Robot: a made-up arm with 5 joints. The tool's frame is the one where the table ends. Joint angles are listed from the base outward.
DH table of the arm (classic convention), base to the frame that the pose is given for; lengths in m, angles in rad. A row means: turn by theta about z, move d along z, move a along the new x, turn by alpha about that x. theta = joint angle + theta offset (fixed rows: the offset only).
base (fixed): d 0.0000; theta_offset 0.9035; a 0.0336; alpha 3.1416
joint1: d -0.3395; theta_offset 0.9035; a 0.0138; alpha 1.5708
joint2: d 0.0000; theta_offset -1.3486; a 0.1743; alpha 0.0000
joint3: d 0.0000; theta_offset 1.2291; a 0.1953; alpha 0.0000
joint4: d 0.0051; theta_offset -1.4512; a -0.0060; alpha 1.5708
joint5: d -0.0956; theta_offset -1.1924; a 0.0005; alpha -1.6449
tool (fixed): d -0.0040; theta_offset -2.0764; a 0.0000; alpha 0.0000
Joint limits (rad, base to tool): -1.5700..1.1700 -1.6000..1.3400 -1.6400..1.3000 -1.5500..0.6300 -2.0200..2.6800
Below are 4 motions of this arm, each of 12 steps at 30 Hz.
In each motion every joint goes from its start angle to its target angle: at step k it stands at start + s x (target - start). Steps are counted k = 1, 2, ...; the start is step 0. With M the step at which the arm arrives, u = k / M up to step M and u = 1 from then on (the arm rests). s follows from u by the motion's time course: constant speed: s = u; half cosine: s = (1 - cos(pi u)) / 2; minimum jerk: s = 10 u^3 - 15 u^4 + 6 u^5.
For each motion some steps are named. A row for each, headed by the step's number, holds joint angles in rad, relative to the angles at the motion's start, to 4 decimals.
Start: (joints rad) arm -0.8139 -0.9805 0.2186 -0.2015 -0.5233
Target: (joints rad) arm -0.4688 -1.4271 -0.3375 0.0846 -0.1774
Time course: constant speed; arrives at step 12
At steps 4, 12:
4: 0.1150 -0.1489 -0.1854 0.0954 0.1153
12: 0.3451 -0.4466 -0.5561 0.2861 0.3459

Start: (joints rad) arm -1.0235 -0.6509 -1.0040 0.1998 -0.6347
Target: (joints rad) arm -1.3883 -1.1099 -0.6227 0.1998 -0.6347
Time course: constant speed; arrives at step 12
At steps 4, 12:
4: -0.1216 -0.1530 0.1271 0.0000 0.0000
12: -0.3648 -0.4590 0.3813 0.0000 0.0000

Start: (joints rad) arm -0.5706 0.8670 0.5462 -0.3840 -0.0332
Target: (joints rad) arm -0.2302 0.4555 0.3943 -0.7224 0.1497
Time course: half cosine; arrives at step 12
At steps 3, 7, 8, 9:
3: 0.0499 -0.0603 -0.0222 -0.0496 0.0268
7: 0.2143 -0.2590 -0.0956 -0.2130 0.1151
8: 0.2553 -0.3086 -0.1139 -0.2538 0.1372
9: 0.2905 -0.3512 -0.1297 -0.2888 0.1561

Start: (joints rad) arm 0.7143 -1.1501 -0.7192 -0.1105 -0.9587
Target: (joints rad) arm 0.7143 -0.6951 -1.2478 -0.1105 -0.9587
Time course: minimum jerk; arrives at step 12
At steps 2, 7, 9, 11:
2: 0.0000 0.0161 -0.0188 0.0000 0.0000
7: 0.0000 0.2973 -0.3454 0.0000 0.0000
9: 0.0000 0.4079 -0.4739 0.0000 0.0000
11: 0.0000 0.4527 -0.5259 0.0000 0.0000

